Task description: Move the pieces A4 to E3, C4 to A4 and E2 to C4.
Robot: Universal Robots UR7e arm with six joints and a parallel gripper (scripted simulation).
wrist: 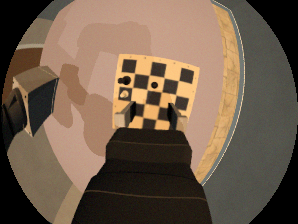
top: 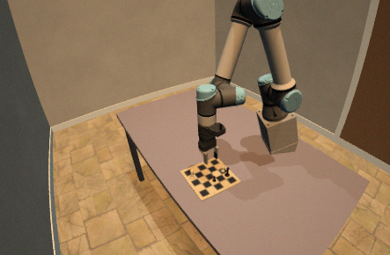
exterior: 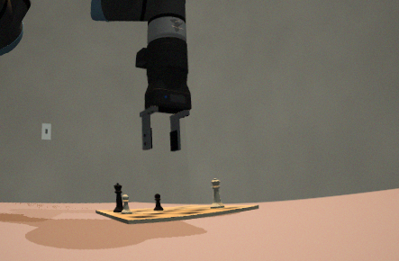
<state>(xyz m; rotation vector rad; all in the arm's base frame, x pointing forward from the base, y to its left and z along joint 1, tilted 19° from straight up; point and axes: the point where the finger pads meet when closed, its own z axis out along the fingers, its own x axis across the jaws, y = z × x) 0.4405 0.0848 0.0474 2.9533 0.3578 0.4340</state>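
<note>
Now: hand 80 mm past the tall black piece, 20 mm to the right of it and 100 mm above it. The rest, counted from my hand: chessboard: 130 mm below; then black pawn: 10 mm behind, 30 mm to the left, 110 mm below; then tall white piece: 80 mm ahead, 30 mm to the right, 100 mm below.
</note>
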